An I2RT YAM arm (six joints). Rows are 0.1 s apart.
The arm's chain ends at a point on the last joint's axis. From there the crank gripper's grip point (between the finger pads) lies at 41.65 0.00 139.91 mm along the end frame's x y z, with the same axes.
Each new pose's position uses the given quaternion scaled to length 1; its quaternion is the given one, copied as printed.
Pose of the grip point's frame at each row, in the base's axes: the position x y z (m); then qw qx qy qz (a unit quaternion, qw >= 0):
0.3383, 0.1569, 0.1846, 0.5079, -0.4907, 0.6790, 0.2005
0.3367, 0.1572, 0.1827, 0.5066, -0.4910, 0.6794, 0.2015
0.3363, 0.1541, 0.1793, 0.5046, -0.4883, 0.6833, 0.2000
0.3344, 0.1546, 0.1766, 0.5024, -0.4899, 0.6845, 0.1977
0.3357, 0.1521, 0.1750, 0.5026, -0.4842, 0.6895, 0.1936
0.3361, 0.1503, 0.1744, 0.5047, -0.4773, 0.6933, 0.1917
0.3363, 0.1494, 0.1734, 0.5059, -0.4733, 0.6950, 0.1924
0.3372, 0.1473, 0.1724, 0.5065, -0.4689, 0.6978, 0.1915
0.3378, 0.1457, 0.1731, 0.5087, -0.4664, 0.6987, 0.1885
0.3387, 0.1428, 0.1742, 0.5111, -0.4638, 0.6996, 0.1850
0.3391, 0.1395, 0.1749, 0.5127, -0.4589, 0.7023, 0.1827
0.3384, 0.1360, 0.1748, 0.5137, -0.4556, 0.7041, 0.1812
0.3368, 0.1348, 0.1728, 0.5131, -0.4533, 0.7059, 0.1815
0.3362, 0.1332, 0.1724, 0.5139, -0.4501, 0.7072, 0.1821
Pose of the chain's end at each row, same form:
0.2694, 0.0683, 0.2780, 0.5079, -0.4907, 0.6790, 0.2005
0.2683, 0.0686, 0.2763, 0.5066, -0.4910, 0.6794, 0.2015
0.2677, 0.0663, 0.2736, 0.5046, -0.4883, 0.6833, 0.2000
0.2659, 0.0675, 0.2717, 0.5024, -0.4899, 0.6845, 0.1977
0.2660, 0.0664, 0.2704, 0.5026, -0.4842, 0.6895, 0.1936
0.2652, 0.0652, 0.2695, 0.5047, -0.4773, 0.6933, 0.1917
0.2651, 0.0643, 0.2682, 0.5059, -0.4733, 0.6950, 0.1924
0.2654, 0.0626, 0.2672, 0.5065, -0.4689, 0.6978, 0.1915
0.2649, 0.0616, 0.2676, 0.5087, -0.4664, 0.6987, 0.1885
0.2646, 0.0594, 0.2684, 0.5111, -0.4638, 0.6996, 0.1850
0.2640, 0.0568, 0.2689, 0.5127, -0.4589, 0.7023, 0.1827
0.2627, 0.0538, 0.2687, 0.5137, -0.4556, 0.7041, 0.1812
0.2611, 0.0528, 0.2668, 0.5131, -0.4533, 0.7059, 0.1815
0.2602, 0.0512, 0.2662, 0.5139, -0.4501, 0.7072, 0.1821

